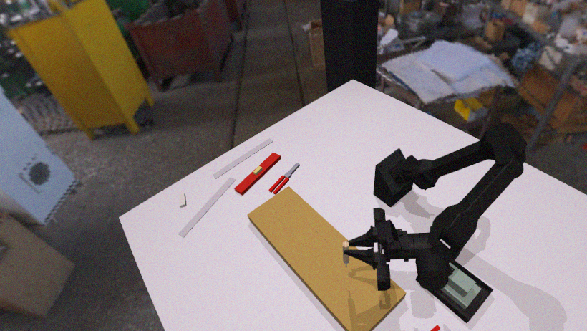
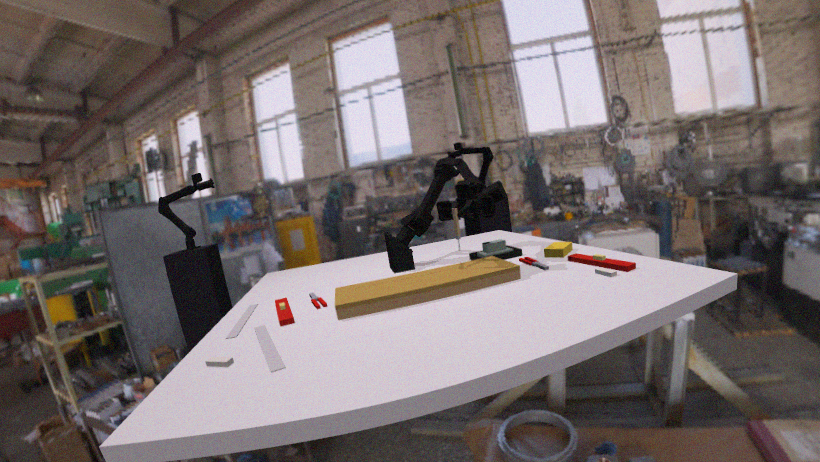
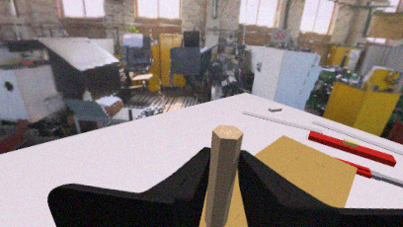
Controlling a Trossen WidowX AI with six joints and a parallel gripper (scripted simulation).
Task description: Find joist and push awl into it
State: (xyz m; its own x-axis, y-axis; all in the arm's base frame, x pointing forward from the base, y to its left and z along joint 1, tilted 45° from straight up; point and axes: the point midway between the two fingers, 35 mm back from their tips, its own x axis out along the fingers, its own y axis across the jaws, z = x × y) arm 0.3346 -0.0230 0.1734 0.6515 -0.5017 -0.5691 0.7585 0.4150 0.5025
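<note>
My gripper tip is 5 cm above the awl. The rest, counted from my gripper tip: yellow block: 40 cm to the left, 19 cm below, 3 cm behind; stud finder: 21 cm to the left, 19 cm behind, 16 cm below; black tray: 23 cm to the left, 19 cm below, 19 cm behind.
</note>
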